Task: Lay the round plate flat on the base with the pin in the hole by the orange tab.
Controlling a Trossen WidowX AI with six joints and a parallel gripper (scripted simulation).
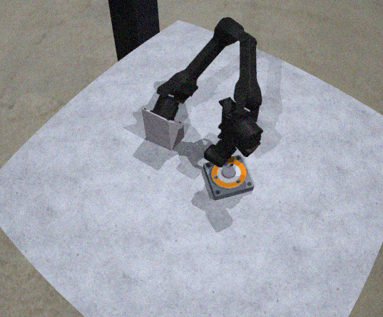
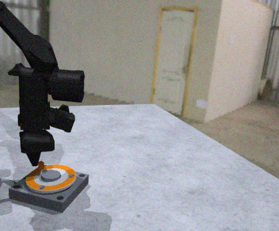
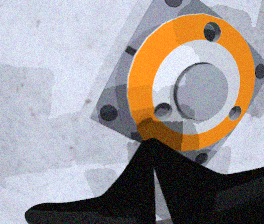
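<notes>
Now: gripper tip 30 mm short of the square grey base, 40 mm to the left of it and 20 mm above it.
</notes>
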